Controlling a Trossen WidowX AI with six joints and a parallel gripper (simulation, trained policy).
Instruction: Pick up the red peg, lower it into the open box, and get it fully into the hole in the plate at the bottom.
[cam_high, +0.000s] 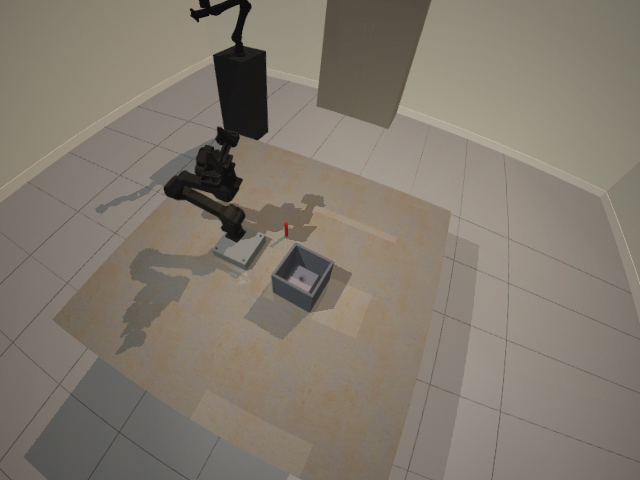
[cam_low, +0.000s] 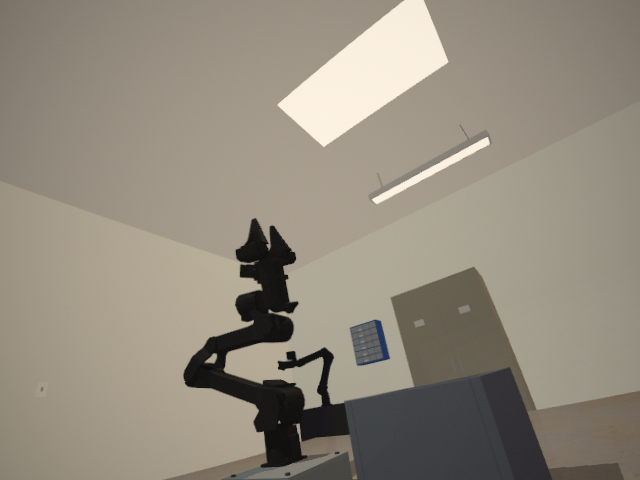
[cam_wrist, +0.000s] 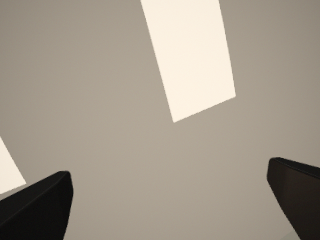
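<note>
My gripper tip is 120 mm short of the red peg, 180 mm to the right of it and 510 mm above it. Round my gripper tip: pale plate (300 mm ahead, 500 mm below).
</note>
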